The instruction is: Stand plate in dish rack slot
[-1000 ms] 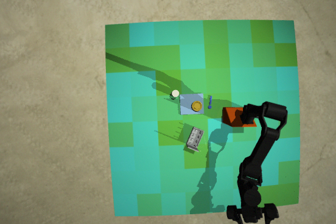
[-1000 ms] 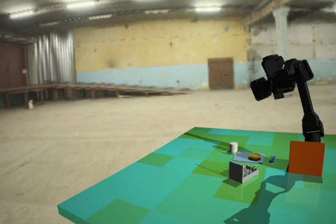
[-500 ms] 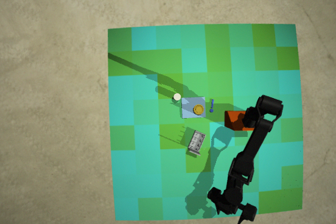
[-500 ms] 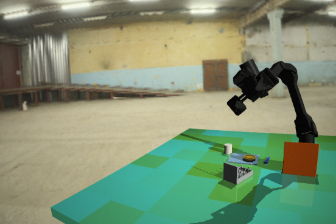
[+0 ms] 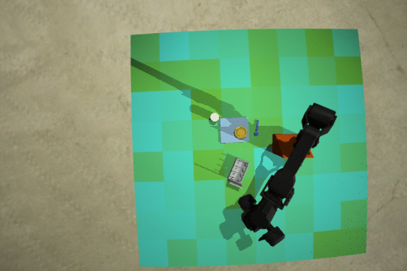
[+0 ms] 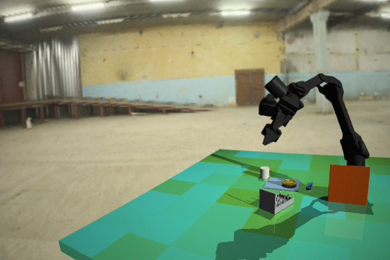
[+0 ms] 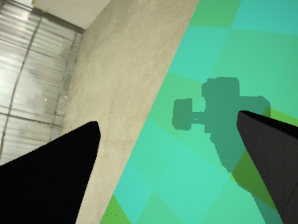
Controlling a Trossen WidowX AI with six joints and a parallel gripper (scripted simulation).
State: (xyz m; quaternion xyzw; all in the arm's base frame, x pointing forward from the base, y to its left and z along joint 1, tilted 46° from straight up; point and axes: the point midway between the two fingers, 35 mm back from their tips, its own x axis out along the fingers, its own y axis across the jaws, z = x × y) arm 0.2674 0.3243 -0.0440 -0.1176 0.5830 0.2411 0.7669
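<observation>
Now: the yellow plate 360 mm to the right of my gripper tip and 280 mm below it. The rest, counted from my gripper tip: light blue mat 370 mm to the right, 300 mm below, 30 mm ahead; then grey dish rack 270 mm below, 160 mm to the right, 10 mm ahead; then dark blue spoon 370 mm to the right, 290 mm below, 90 mm behind.
</observation>
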